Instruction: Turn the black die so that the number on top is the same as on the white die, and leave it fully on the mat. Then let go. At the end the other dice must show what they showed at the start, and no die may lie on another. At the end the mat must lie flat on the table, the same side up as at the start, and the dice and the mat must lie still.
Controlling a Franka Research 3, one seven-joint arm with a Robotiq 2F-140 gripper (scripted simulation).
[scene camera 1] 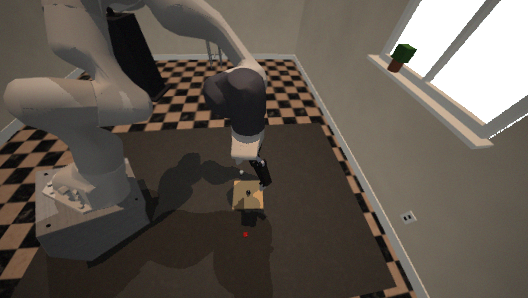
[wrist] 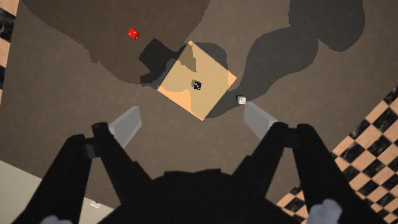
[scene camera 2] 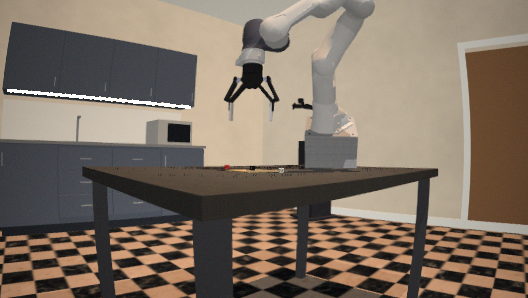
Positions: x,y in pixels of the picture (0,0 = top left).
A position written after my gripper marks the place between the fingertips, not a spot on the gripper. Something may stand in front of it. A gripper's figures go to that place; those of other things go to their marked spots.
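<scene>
I see my gripper (wrist: 192,113) at 0.20 m from the lens. There is a tan mat (wrist: 193,64) as well, and it is 0.36 m from the lens.
</scene>
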